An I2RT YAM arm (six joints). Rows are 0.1 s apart.
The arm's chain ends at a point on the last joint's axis. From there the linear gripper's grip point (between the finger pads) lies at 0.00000 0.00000 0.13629 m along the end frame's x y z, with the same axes.
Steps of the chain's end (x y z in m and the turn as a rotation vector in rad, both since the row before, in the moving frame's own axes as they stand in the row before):
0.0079, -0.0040, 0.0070, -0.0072, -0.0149, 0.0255
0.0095, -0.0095, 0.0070, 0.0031, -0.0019, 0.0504
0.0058, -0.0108, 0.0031, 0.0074, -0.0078, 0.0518
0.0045, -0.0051, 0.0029, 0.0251, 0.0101, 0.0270
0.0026, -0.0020, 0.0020, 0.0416, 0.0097, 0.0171
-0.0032, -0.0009, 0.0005, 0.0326, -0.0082, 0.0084
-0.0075, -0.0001, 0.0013, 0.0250, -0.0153, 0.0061
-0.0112, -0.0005, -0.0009, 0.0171, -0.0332, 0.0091
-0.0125, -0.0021, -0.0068, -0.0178, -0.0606, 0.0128
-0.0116, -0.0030, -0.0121, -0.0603, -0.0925, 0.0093
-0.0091, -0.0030, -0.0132, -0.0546, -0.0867, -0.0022
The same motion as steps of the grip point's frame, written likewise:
0.0059, -0.0030, 0.0070, -0.0072, -0.0149, 0.0255
0.0093, -0.0099, 0.0070, 0.0031, -0.0019, 0.0504
0.0048, -0.0118, 0.0031, 0.0074, -0.0078, 0.0518
0.0059, -0.0085, 0.0029, 0.0251, 0.0101, 0.0270
0.0040, -0.0077, 0.0019, 0.0416, 0.0097, 0.0171
-0.0043, -0.0053, 0.0004, 0.0326, -0.0082, 0.0084
-0.0096, -0.0035, 0.0012, 0.0250, -0.0153, 0.0061
-0.0157, -0.0029, -0.0010, 0.0171, -0.0332, 0.0091
-0.0208, 0.0003, -0.0071, -0.0178, -0.0606, 0.0128
-0.0242, 0.0051, -0.0129, -0.0603, -0.0925, 0.0093
-0.0209, 0.0044, -0.0139, -0.0546, -0.0867, -0.0022

